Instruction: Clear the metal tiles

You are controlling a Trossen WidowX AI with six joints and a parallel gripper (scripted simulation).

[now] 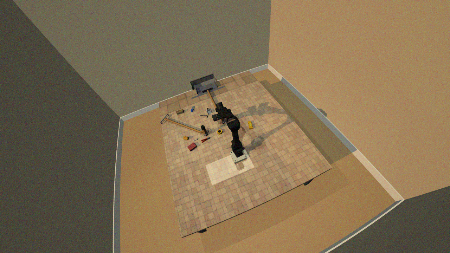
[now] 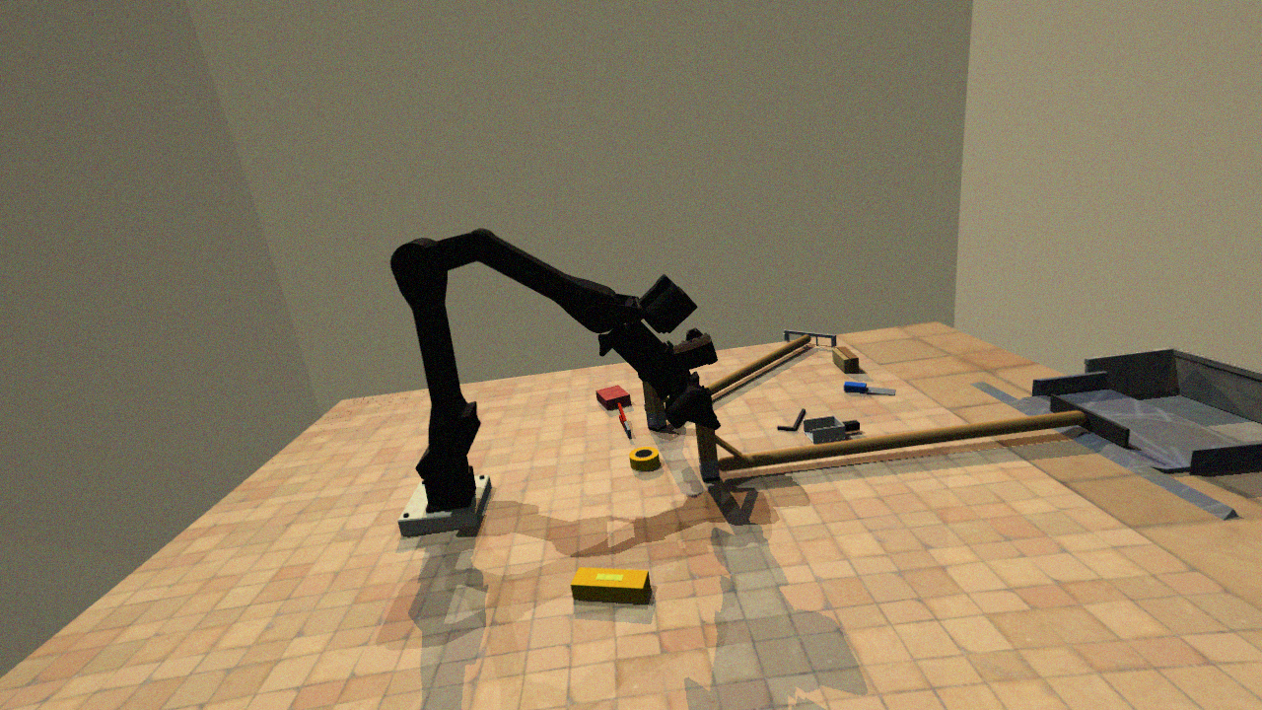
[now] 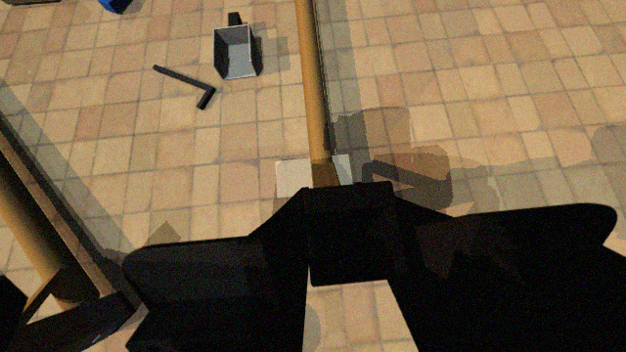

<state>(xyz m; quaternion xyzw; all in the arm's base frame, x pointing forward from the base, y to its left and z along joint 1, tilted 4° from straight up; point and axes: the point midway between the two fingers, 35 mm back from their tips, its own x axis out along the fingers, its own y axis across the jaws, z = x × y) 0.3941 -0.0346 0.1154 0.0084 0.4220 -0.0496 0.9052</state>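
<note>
The yellow tape roll is 110 mm behind my gripper tip, 80 mm to the left of it and 80 mm below it. The rest, counted from my gripper tip: red screwdriver: 120 mm behind, 230 mm to the left, 80 mm below; then hex key: 170 mm ahead, 130 mm to the left, 90 mm below; then small grey box: 220 mm ahead, 70 mm to the left, 80 mm below.
</note>
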